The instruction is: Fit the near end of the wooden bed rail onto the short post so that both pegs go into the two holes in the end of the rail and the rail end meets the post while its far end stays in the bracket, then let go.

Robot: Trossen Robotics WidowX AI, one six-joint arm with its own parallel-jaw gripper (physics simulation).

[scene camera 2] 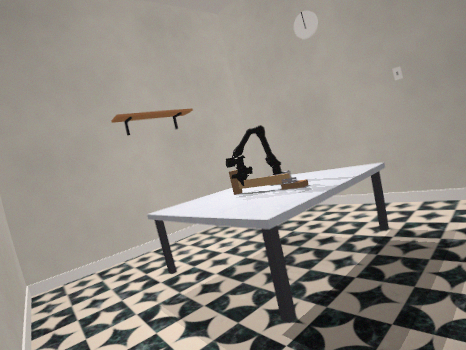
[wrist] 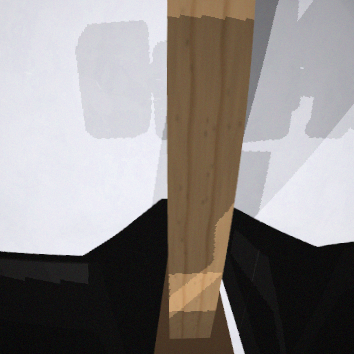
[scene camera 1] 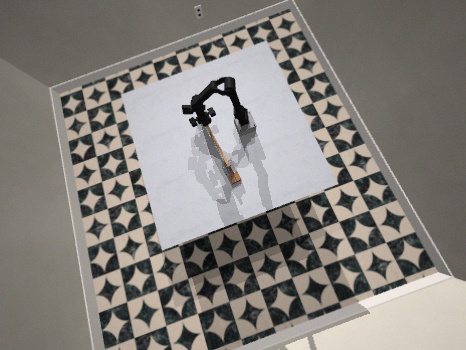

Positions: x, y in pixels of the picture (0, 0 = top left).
my gripper: grips a wooden bed rail (wrist: 208, 57)
